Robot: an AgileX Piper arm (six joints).
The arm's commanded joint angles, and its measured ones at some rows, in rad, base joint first. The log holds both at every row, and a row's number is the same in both.
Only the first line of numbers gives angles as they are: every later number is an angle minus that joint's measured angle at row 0.
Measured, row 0: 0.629 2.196 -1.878 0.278 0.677 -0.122
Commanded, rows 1 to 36: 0.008 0.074 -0.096 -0.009 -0.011 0.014; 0.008 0.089 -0.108 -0.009 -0.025 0.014; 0.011 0.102 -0.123 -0.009 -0.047 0.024; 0.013 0.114 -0.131 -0.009 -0.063 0.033; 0.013 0.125 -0.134 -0.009 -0.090 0.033; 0.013 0.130 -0.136 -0.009 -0.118 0.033; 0.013 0.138 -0.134 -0.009 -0.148 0.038; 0.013 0.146 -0.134 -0.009 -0.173 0.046; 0.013 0.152 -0.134 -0.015 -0.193 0.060; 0.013 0.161 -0.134 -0.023 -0.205 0.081; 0.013 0.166 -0.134 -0.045 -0.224 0.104; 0.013 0.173 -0.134 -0.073 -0.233 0.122; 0.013 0.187 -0.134 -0.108 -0.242 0.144; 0.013 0.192 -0.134 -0.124 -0.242 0.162; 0.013 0.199 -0.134 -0.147 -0.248 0.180; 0.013 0.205 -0.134 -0.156 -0.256 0.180; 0.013 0.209 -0.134 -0.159 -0.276 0.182; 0.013 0.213 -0.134 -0.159 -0.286 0.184; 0.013 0.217 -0.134 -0.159 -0.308 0.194; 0.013 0.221 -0.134 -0.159 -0.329 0.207; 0.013 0.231 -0.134 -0.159 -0.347 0.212; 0.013 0.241 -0.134 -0.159 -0.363 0.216; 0.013 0.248 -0.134 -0.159 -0.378 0.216; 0.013 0.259 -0.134 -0.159 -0.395 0.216; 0.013 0.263 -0.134 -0.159 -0.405 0.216; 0.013 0.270 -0.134 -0.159 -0.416 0.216; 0.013 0.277 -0.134 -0.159 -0.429 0.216; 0.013 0.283 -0.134 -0.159 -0.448 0.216; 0.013 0.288 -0.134 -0.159 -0.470 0.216; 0.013 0.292 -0.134 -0.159 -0.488 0.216; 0.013 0.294 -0.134 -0.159 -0.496 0.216; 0.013 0.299 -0.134 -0.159 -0.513 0.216; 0.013 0.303 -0.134 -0.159 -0.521 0.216; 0.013 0.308 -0.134 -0.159 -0.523 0.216; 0.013 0.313 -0.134 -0.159 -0.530 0.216; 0.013 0.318 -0.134 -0.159 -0.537 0.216
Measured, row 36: 0.013 0.303 -0.130 -0.152 -0.496 0.215
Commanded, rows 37 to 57: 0.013 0.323 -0.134 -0.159 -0.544 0.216; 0.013 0.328 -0.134 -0.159 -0.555 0.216; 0.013 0.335 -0.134 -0.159 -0.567 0.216; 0.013 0.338 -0.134 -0.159 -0.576 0.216; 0.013 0.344 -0.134 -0.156 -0.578 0.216; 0.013 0.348 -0.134 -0.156 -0.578 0.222; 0.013 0.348 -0.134 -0.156 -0.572 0.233; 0.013 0.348 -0.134 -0.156 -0.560 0.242; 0.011 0.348 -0.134 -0.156 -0.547 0.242; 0.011 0.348 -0.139 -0.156 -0.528 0.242; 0.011 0.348 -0.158 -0.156 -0.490 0.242; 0.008 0.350 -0.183 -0.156 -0.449 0.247; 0.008 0.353 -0.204 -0.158 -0.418 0.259; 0.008 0.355 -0.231 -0.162 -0.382 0.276; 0.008 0.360 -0.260 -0.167 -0.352 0.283; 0.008 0.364 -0.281 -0.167 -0.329 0.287; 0.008 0.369 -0.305 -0.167 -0.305 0.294; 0.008 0.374 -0.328 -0.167 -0.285 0.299; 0.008 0.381 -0.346 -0.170 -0.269 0.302; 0.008 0.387 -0.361 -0.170 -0.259 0.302; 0.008 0.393 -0.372 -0.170 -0.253 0.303
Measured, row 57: 0.013 0.373 -0.317 -0.152 -0.310 0.290
